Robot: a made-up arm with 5 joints.
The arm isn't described. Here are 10 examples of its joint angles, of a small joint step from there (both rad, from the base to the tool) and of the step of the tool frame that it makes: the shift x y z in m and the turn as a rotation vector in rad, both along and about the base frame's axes.
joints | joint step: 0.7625 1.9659 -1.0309 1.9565 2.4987 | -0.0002 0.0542 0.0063 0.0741 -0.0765
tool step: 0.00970 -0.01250 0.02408 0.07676 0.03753 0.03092
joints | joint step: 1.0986 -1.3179 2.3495 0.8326 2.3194 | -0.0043 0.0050 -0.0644 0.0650 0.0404
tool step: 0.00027 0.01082 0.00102 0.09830 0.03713 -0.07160
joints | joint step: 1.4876 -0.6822 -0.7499 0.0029 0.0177 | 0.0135 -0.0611 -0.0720 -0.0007 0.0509
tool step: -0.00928 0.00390 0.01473 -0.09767 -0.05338 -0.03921
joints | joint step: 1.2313 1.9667 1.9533 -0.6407 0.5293 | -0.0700 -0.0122 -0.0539 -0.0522 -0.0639
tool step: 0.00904 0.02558 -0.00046 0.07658 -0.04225 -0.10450
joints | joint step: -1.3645 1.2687 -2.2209 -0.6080 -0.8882 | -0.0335 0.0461 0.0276 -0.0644 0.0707
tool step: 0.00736 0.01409 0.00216 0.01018 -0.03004 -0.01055
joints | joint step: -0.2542 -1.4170 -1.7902 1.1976 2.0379 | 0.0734 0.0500 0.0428 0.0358 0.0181
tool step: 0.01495 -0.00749 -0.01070 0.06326 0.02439 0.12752
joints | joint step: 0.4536 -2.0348 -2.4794 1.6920 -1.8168 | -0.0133 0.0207 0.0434 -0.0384 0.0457
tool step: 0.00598 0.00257 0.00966 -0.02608 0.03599 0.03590
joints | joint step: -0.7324 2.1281 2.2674 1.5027 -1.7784 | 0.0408 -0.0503 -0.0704 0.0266 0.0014
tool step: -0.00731 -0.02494 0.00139 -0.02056 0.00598 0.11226
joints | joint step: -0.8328 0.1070 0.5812 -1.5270 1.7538 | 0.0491 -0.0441 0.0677 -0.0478 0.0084
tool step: 0.01307 -0.01819 0.01299 -0.07757 -0.03328 0.05363
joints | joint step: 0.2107 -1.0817 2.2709 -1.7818 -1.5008 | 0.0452 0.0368 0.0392 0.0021 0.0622
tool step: -0.02061 0.01873 0.01278 0.02472 -0.03953 0.02066
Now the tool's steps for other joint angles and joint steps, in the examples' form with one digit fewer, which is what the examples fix.
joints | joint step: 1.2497 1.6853 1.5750 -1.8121 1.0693 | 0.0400 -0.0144 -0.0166 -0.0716 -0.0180
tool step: -0.0154 0.0080 0.0121 0.0732 0.0079 0.0165
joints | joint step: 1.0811 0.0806 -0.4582 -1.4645 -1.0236 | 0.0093 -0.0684 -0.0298 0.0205 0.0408
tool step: 0.0207 -0.0300 0.0023 -0.0824 -0.0269 0.0573
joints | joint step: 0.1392 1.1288 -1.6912 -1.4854 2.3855 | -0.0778 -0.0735 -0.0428 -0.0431 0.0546
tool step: 0.0050 0.0204 0.0078 -0.0403 0.0424 -0.0310
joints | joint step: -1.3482 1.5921 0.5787 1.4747 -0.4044 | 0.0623 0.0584 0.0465 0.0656 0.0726
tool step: 0.0078 -0.0091 0.0180 0.0284 0.0850 0.0417
